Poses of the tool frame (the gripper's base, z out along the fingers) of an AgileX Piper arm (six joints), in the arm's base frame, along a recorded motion.
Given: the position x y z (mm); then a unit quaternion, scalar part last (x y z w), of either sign.
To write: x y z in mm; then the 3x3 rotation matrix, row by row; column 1 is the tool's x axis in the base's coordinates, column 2 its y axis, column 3 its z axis. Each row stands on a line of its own. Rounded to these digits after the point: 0 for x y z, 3 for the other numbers.
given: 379 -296 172 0.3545 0.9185 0.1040 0.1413
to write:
379 -296 172
-0.709 0.622 0.333
0.681 0.727 0.091
-0.186 0.291 -0.938

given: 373 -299 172 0.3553 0.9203 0.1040 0.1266
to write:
373 -299 172
-0.715 0.628 0.307
0.680 0.726 0.101
-0.159 0.281 -0.946

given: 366 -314 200 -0.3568 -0.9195 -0.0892 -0.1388
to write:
366 -314 200
-0.707 0.631 0.319
0.681 0.729 0.065
-0.192 0.263 -0.946

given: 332 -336 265 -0.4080 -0.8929 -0.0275 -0.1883
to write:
332 -336 265
-0.596 0.718 0.359
0.739 0.666 -0.105
-0.314 0.203 -0.928

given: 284 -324 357 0.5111 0.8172 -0.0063 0.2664
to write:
284 -324 357
-0.336 0.839 0.429
0.832 0.477 -0.283
-0.442 0.262 -0.858

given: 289 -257 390 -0.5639 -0.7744 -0.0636 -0.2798
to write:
289 -257 390
-0.207 0.838 0.505
0.909 0.356 -0.217
-0.362 0.414 -0.835

